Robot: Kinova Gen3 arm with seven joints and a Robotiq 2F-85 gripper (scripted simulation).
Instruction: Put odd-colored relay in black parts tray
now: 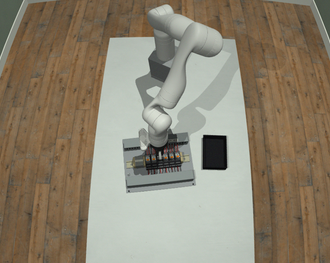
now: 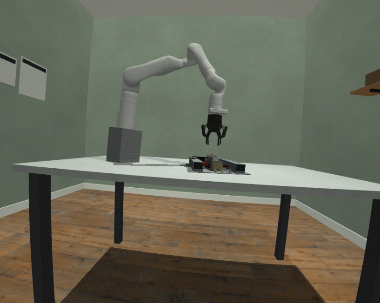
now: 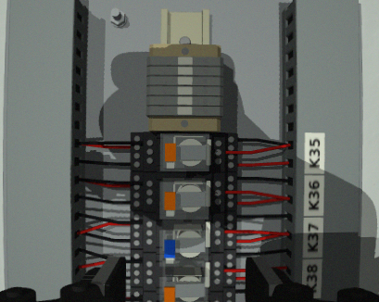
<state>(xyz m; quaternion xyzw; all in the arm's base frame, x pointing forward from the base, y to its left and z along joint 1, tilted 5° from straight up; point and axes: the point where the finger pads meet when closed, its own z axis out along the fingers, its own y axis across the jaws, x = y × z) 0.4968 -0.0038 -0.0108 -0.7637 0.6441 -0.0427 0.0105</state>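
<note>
The blue-button relay lies 9 cm below my hand. From my hand the other things lie so: black parts tray (26 cm to the left, 12 cm below, 5 cm behind); then grey relay panel (11 cm below, 1 cm to the right).
</note>
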